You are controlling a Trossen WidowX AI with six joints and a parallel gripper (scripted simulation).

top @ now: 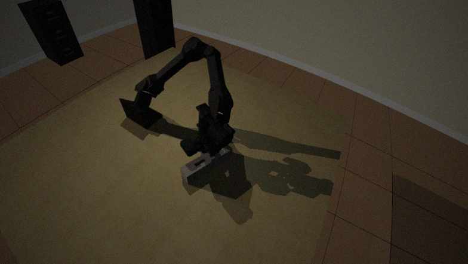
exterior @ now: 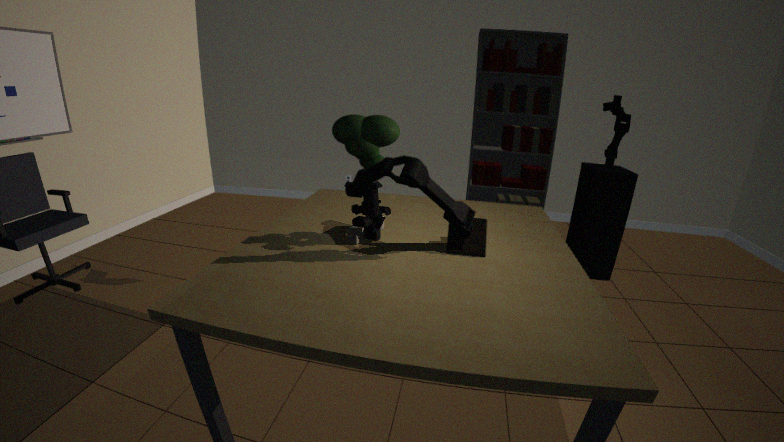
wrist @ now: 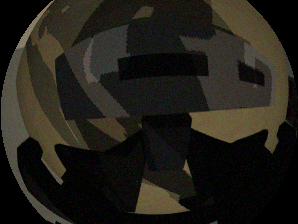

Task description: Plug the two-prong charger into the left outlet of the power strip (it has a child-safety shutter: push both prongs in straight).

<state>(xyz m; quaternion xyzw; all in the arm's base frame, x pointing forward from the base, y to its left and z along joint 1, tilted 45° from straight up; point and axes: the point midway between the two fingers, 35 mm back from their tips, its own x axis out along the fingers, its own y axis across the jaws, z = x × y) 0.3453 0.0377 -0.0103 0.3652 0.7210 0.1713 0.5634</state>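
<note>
Now: gripper tip 20 mm short of the dark two-prong charger, 10 mm to the left of it and 10 mm below it.
</note>
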